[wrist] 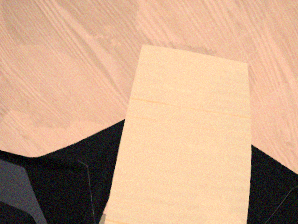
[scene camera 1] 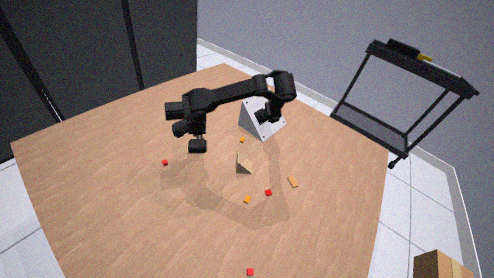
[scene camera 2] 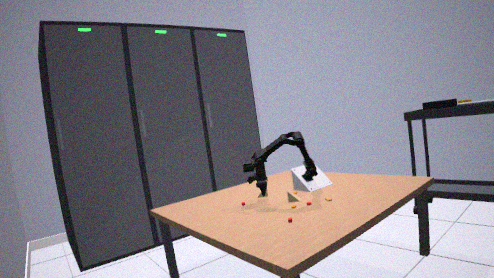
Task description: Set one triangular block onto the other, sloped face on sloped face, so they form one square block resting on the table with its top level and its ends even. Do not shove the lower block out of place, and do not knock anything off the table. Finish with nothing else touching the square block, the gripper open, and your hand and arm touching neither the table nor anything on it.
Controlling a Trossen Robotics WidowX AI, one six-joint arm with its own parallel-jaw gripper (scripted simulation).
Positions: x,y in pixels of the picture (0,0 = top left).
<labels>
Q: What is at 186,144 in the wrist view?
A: A pale wooden triangular block.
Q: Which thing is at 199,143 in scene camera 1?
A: My gripper.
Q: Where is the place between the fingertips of my gripper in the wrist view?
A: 180,134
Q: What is my gripper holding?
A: A pale wooden triangular block.
</labels>
